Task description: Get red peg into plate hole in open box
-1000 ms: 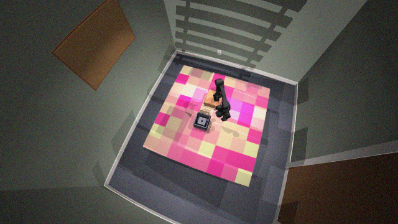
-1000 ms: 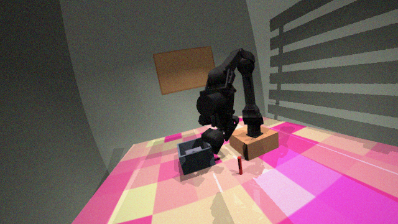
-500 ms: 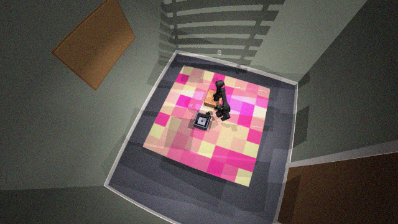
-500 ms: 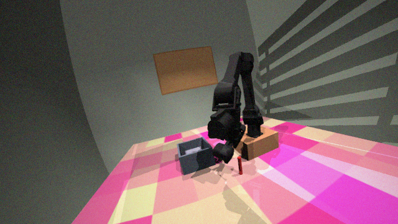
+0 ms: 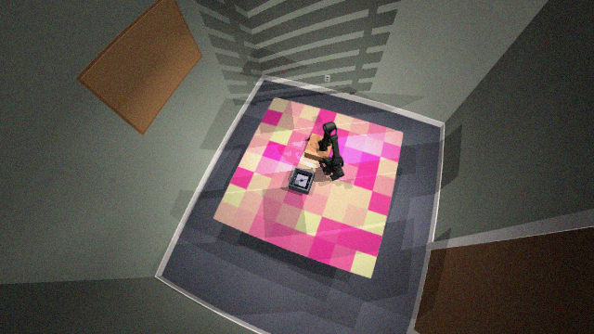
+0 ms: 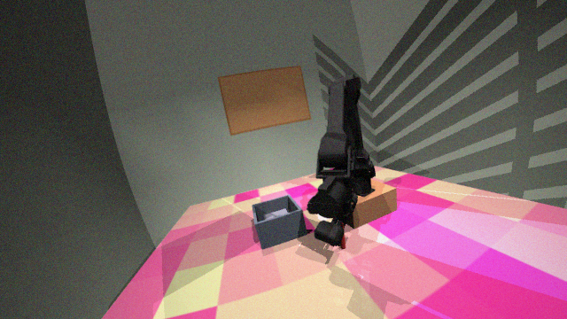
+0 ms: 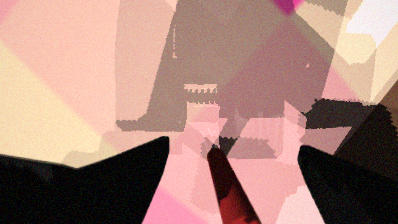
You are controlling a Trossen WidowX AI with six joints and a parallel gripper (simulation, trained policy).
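The pale plate is 20 cm to the right of my gripper tip, 11 cm ahead of it and 1 cm above it. Also, from my gripper tip: grey box (20 cm to the right, 11 cm ahead, 1 cm below); then red peg (2 cm to the left, 1 cm above).
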